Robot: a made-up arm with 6 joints. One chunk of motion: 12 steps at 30 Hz.
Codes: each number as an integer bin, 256 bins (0 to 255) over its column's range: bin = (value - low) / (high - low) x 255, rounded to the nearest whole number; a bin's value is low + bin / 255 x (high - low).
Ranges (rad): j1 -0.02..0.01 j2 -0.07..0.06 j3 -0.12..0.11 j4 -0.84..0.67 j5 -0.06..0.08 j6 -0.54..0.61
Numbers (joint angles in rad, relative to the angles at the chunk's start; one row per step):
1: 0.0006 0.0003 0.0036 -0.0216 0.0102 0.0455
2: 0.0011 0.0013 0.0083 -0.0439 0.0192 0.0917
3: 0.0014 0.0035 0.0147 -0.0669 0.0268 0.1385
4: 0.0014 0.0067 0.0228 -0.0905 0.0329 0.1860
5: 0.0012 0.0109 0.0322 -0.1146 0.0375 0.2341
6: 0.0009 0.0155 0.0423 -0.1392 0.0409 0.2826
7: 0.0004 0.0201 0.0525 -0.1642 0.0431 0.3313
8: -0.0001 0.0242 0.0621 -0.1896 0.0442 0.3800
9: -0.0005 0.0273 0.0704 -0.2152 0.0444 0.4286
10: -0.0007 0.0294 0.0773 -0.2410 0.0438 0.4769
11: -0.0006 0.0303 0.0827 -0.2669 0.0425 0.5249
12: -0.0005 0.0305 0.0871 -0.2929 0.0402 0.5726
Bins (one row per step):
1: 175 138 137 138 128 130
2: 179 140 142 134 144 140
3: 182 144 149 131 158 150
4: 182 150 158 127 169 161
5: 180 159 169 123 178 172
6: 178 168 180 118 184 182
7: 173 177 191 114 188 193
8: 169 185 202 110 190 204
9: 166 191 211 106 190 215
10: 164 195 219 101 189 225
11: 165 197 225 97 187 236
12: 166 197 230 92 183 247

